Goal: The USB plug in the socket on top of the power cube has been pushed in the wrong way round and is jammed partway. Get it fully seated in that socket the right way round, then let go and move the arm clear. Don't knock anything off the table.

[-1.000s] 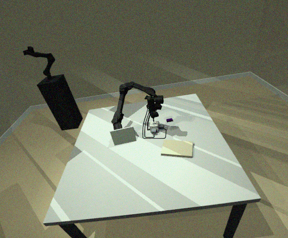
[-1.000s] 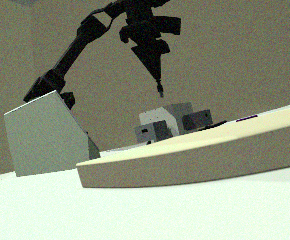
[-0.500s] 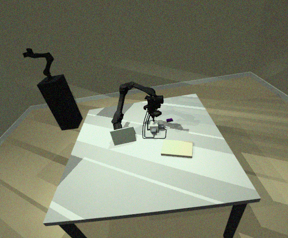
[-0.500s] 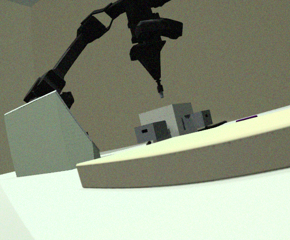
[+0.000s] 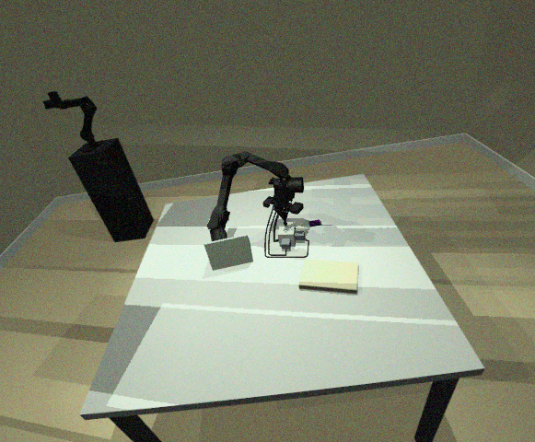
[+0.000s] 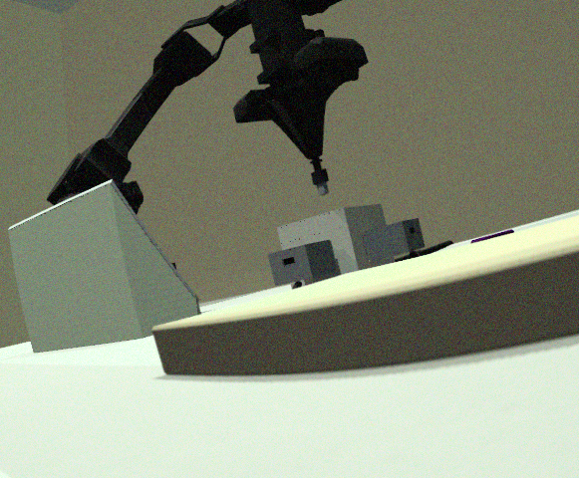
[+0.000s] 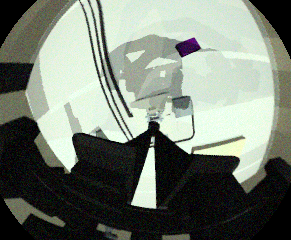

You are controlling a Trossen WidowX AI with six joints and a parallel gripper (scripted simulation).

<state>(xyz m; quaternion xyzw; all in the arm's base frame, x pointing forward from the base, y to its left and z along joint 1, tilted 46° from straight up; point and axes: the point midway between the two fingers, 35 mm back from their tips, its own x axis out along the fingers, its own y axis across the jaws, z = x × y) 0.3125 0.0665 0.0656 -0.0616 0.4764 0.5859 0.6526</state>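
Right now my gripper tip is 2 cm above the dark USB plug. The rest, counted from my gripper tip: flat cream slab: 16 cm ahead, 27 cm to the right, 12 cm below; purple block: 15 cm ahead, 11 cm to the left, 13 cm below.
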